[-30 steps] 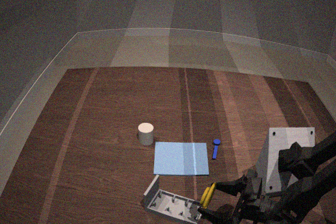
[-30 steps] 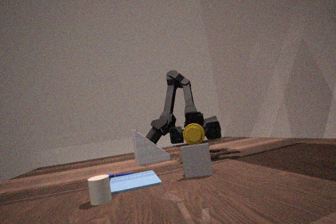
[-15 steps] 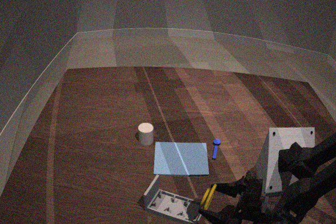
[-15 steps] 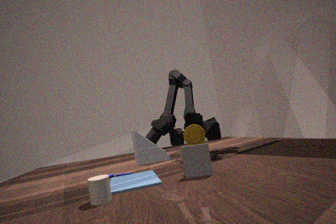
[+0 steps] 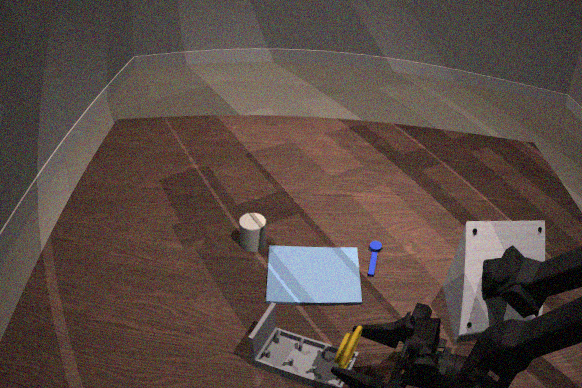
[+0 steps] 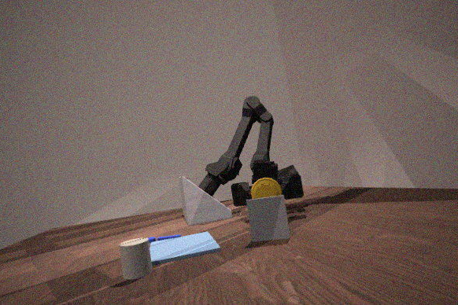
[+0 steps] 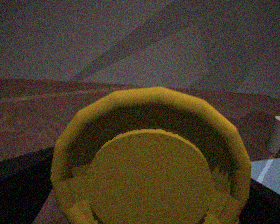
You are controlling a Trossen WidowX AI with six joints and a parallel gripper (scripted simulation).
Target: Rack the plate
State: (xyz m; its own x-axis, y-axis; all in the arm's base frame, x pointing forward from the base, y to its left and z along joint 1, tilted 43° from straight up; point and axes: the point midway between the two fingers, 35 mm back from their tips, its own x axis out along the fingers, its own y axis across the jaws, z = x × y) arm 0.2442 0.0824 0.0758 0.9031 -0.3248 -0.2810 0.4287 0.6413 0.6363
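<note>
My gripper tip is 4 cm short of the grey dish rack, 2 cm to the left of it and 5 cm above it. Round my gripper tip: yellow plate: 1 cm behind; then beige cylinder: 12 cm ahead, 29 cm to the right, 5 cm below; then blue utensil: 9 cm behind, 25 cm to the right, 7 cm below.
</note>
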